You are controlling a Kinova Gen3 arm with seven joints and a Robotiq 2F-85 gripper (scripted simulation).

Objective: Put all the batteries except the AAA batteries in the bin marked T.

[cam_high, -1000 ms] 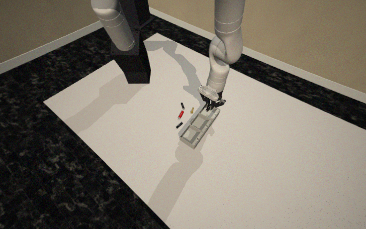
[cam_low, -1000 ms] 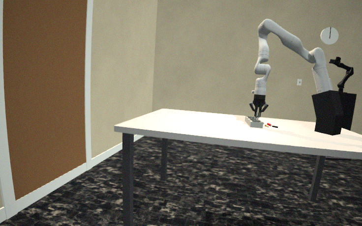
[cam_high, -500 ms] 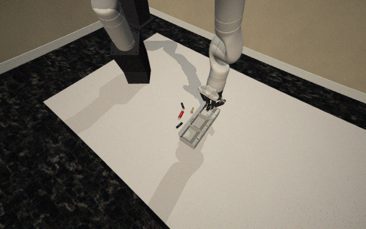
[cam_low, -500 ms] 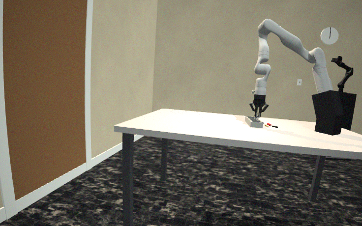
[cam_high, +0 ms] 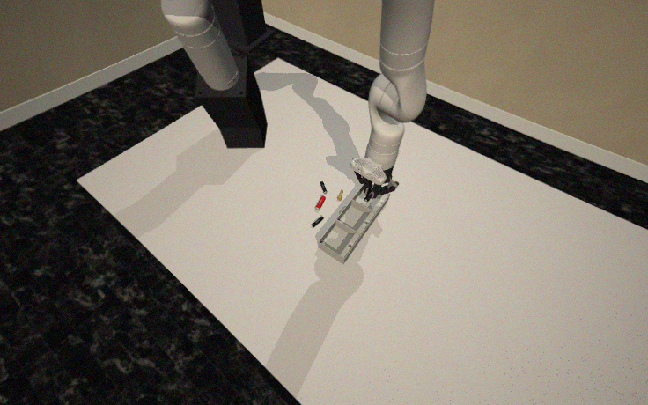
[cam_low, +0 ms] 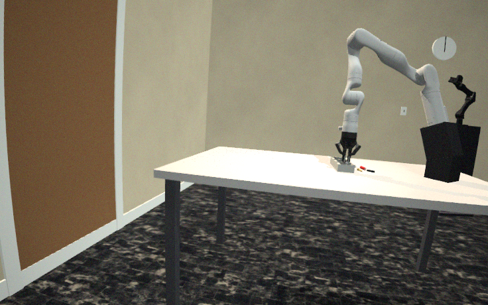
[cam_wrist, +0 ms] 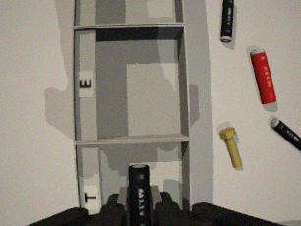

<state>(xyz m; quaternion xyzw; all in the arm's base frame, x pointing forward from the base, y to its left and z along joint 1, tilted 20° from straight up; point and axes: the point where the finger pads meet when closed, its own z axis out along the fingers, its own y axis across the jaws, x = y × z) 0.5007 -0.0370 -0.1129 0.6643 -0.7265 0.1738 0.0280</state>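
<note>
My hand is 130 mm past the red battery, 80 mm to the left of it and 50 mm above it. The rest, counted from my hand: yellow piece 80 mm behind, 50 mm below, 20 mm to the right; then black battery 130 mm to the right, 100 mm behind, 60 mm below; then tray 80 mm to the right, 40 mm below, 10 mm behind.
</note>
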